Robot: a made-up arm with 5 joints. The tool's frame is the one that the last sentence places.
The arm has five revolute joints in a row. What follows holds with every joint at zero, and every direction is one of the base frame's. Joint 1 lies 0.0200 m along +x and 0.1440 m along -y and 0.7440 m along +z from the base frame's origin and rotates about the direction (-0.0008, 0.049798, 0.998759), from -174.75 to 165.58 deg. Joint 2 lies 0.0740 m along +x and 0.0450 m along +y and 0.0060 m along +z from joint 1 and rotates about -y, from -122.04 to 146.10 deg. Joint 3 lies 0.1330 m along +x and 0.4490 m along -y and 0.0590 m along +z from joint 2 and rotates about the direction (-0.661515, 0.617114, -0.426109), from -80.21 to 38.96 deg. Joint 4 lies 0.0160 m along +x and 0.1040 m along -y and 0.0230 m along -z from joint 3 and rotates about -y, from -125.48 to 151.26 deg. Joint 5 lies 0.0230 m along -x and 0.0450 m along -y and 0.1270 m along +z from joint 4 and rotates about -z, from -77.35 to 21.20 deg. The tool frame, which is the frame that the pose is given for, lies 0.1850 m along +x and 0.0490 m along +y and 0.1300 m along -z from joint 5; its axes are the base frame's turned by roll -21.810, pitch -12.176 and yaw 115.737 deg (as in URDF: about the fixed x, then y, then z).
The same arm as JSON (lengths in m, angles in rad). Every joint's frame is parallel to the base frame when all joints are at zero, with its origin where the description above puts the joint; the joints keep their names.
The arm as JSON. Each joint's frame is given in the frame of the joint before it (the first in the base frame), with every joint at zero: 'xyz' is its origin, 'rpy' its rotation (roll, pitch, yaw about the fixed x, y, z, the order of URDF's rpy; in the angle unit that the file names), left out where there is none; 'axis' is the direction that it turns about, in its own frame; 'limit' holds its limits. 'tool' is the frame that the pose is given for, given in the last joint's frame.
{"units": {"length": "m", "angle": "rad"}, "joints": [{"name": "joint 1", "type": "revolute", "origin": {"xyz": [0.02, -0.144, 0.744]}, "axis": [-0.0008, 0.049798, 0.998759], "limit": {"lower": -3.05, "upper": 2.8899}}, {"name": "joint 2", "type": "revolute", "origin": {"xyz": [0.074, 0.045, 0.006]}, "axis": [0.0, -1.0, 0.0], "limit": {"lower": -2.13, "upper": 2.5499}}, {"name": "joint 3", "type": "revolute", "origin": {"xyz": [0.133, -0.449, 0.059]}, "axis": [-0.661515, 0.617114, -0.426109], "limit": {"lower": -1.3999, "upper": 0.68}}, {"name": "joint 4", "type": "revolute", "origin": {"xyz": [0.016, -0.104, -0.023]}, "axis": [0.0, -1.0, 0.0], "limit": {"lower": -2.19, "upper": 2.64}}, {"name": "joint 5", "type": "revolute", "origin": {"xyz": [-0.023, -0.045, 0.127]}, "axis": [0.0, 0.0, -1.0], "limit": {"lower": -1.35, "upper": 0.37}}], "tool": {"origin": {"xyz": [0.185, 0.049, -0.13], "rpy": [-0.3807, -0.2125, 2.02]}}}
